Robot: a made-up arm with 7 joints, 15 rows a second.
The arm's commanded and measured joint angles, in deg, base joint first. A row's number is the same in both.
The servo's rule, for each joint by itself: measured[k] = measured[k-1] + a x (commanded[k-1-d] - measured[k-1]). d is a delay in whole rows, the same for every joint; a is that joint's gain. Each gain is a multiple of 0.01, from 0.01 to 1. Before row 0 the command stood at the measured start. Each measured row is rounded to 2 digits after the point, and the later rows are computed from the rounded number. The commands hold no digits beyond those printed.
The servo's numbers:
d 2
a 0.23 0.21 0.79 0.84 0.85 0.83 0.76
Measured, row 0:
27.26, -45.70, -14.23, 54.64, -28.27, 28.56, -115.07
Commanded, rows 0 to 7:
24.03, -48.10, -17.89, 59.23, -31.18, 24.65, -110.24
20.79, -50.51, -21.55, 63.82, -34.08, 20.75, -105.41
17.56, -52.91, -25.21, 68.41, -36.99, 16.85, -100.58
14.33, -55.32, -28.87, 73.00, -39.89, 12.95, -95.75
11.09, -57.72, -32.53, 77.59, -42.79, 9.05, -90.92
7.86, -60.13, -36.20, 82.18, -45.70, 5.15, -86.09
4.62, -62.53, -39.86, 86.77, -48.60, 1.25, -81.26
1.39, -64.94, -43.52, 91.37, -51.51, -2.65, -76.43
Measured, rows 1 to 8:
27.26, -45.70, -14.23, 54.64, -28.27, 28.56, -115.07
27.26, -45.70, -14.23, 54.64, -28.27, 28.56, -115.07
26.52, -46.20, -17.12, 58.50, -30.74, 25.31, -111.40
25.20, -47.11, -20.62, 62.97, -33.58, 21.53, -106.85
23.44, -48.33, -24.25, 67.54, -36.48, 17.65, -102.08
21.34, -49.80, -27.90, 72.13, -39.38, 13.75, -97.27
18.98, -51.46, -31.56, 76.72, -42.28, 9.85, -92.44
16.42, -53.28, -35.23, 81.31, -45.19, 5.95, -87.61

